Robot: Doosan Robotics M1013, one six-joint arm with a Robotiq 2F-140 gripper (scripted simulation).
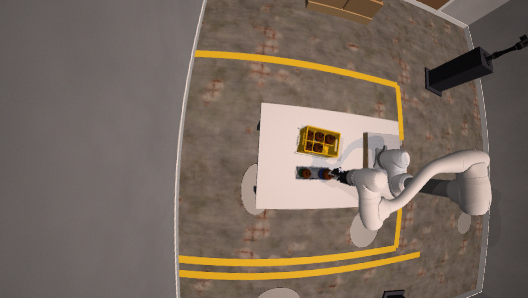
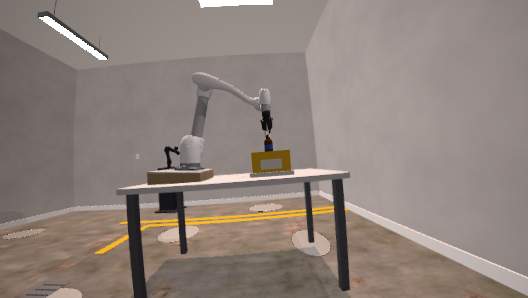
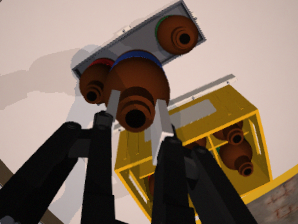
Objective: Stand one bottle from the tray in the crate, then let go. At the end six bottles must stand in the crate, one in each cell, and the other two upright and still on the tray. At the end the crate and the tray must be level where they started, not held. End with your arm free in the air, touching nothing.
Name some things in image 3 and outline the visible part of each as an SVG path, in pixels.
My gripper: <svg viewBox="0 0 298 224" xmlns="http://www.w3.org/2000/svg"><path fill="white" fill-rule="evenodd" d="M157 99L154 121L150 126L152 164L156 165L153 174L155 179L151 224L196 224L194 208L201 224L258 224L211 152L204 146L195 145L192 150L183 146L182 141L177 138L175 127L171 125L166 101ZM121 91L112 90L106 111L101 110L94 114L92 128L82 129L79 123L73 121L63 123L0 189L0 224L38 224L74 168L78 158L88 158L80 224L128 224L115 219L115 197L112 195L112 135Z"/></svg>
A bottle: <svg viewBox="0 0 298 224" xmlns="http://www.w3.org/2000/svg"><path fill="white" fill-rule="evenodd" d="M134 49L121 54L111 67L103 85L103 101L107 108L111 90L121 91L116 114L117 119L115 120L127 131L138 133L152 125L157 99L165 100L168 107L170 85L158 58L148 51Z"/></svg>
A crate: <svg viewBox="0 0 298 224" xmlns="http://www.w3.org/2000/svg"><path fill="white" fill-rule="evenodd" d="M123 130L119 135L114 171L151 222L153 196L149 191L148 176L154 174L156 168L152 164L151 129L149 127L140 133L131 133ZM168 111L171 124L175 127L177 136L182 141L183 146L208 136L206 148L214 152L215 160L222 167L240 197L273 182L259 111L230 84ZM243 120L242 131L244 137L251 145L253 151L251 162L254 171L248 177L243 177L237 170L230 170L223 164L215 148L228 143L228 141L218 140L212 135L212 133Z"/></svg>
